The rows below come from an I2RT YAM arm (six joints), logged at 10 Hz.
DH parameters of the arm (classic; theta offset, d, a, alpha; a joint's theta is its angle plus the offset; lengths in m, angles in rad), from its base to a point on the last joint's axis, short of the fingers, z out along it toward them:
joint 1: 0 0.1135 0.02 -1.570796
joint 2: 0 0 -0.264 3.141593
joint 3: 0.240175 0 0.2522 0
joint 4: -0.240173 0 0.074 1.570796
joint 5: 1.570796 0 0 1.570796
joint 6: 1.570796 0.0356 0 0
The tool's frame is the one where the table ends.
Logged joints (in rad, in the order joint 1, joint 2, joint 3, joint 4, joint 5, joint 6), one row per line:
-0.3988, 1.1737, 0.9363, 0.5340, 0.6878, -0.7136
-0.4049, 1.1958, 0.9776, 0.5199, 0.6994, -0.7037
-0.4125, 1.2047, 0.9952, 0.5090, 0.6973, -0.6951
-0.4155, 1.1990, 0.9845, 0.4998, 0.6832, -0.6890
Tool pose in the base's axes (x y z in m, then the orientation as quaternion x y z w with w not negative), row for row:
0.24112, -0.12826, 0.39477, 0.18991, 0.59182, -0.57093, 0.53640
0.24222, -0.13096, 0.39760, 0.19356, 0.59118, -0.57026, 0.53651
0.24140, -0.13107, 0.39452, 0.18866, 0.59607, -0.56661, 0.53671
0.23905, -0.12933, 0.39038, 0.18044, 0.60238, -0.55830, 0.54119
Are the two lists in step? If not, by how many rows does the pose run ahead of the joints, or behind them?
The pose runs 1 row ahead of the joints: the pose in row i belongs to the joints in row i + 1.
